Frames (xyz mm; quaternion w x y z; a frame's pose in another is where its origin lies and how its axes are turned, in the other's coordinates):
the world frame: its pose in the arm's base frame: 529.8 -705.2 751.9 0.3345 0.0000 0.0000 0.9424
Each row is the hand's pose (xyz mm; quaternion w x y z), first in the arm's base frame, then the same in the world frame.
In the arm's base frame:
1: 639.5 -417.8 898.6 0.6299 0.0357 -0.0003 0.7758
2: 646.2 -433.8 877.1 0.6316 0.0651 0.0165 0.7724
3: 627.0 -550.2 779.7 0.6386 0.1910 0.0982 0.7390
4: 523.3 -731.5 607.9 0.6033 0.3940 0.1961 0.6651
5: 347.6 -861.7 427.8 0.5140 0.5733 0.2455 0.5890
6: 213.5 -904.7 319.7 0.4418 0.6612 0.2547 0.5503
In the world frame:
1: 96.0 -292.2 146.7 0.9419 0.0117 -0.0337 -0.3341
2: 80.8 -284.1 125.2 0.9392 0.0373 -0.0558 -0.3368
3: 22.3 -181.6 27.8 0.9100 0.1564 -0.1471 -0.3546
4: -11.5 24.5 -144.0 0.8286 0.3166 -0.3057 -0.3461
5: 42.8 236.3 -324.1 0.7270 0.4231 -0.4581 -0.2874
6: 119.7 354.3 -432.2 0.6664 0.4612 -0.5379 -0.2323

